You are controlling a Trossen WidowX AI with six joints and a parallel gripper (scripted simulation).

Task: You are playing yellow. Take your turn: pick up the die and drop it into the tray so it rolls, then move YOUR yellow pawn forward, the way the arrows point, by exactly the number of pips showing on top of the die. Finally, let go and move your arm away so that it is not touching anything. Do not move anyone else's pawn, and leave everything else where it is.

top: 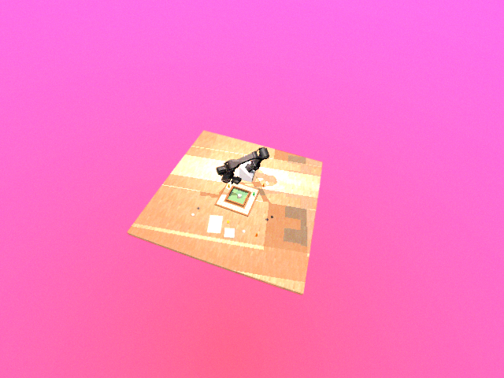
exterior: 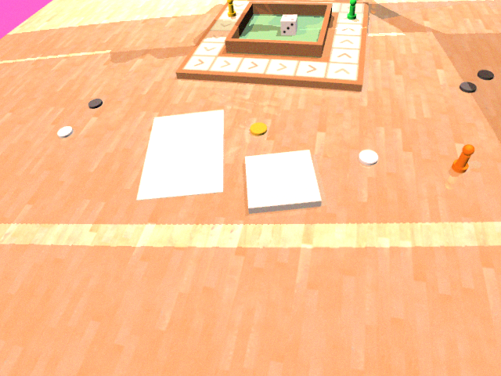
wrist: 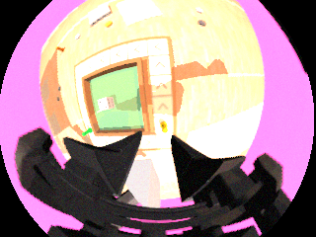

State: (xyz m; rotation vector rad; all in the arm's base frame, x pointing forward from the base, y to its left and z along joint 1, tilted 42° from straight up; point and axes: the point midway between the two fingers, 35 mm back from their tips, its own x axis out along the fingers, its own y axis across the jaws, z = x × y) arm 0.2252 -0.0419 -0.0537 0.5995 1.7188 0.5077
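My gripper tip is 6 cm above the yellow pawn, 2 cm to the left of it and 1 cm past it. From my gripper tip the other things lie so: green tray floor 10 cm to the left, 8 cm below, 4 cm ahead; green pawn 21 cm to the left, 6 cm below, 3 cm behind; white die 11 cm to the left, 6 cm below, 4 cm ahead.
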